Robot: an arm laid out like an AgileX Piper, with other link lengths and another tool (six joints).
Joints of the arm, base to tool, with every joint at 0 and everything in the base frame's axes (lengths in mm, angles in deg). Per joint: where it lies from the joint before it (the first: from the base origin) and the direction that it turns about. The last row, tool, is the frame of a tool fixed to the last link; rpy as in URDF.
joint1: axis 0 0 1 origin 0 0 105.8
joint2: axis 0 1 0 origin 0 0 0
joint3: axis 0 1 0 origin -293.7 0 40.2
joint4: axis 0.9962 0 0.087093 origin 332.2 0 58.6
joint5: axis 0 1 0 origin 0 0 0
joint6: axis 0.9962 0 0.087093 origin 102.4 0 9
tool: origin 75.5 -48 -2.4 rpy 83.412 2.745 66.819
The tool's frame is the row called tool.
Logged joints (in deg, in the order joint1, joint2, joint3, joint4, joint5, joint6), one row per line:
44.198, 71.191, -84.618, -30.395, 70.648, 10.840
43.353, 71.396, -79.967, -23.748, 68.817, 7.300
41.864, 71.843, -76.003, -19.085, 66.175, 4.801
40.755, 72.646, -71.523, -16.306, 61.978, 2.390
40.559, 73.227, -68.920, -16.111, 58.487, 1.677
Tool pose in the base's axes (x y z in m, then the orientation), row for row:
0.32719, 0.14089, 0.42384, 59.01, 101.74, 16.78
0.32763, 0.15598, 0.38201, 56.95, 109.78, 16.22
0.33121, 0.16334, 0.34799, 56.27, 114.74, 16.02
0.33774, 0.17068, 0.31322, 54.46, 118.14, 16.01
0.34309, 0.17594, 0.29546, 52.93, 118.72, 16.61
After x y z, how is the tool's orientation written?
As a rotation vector, in degrees.
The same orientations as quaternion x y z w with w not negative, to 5 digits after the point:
0.42754, 0.73712, 0.12157, 0.50900
0.40450, 0.77973, 0.11521, 0.46382
0.39400, 0.80340, 0.11217, 0.43212
0.37820, 0.82042, 0.11118, 0.41414
0.36761, 0.82454, 0.11536, 0.41436

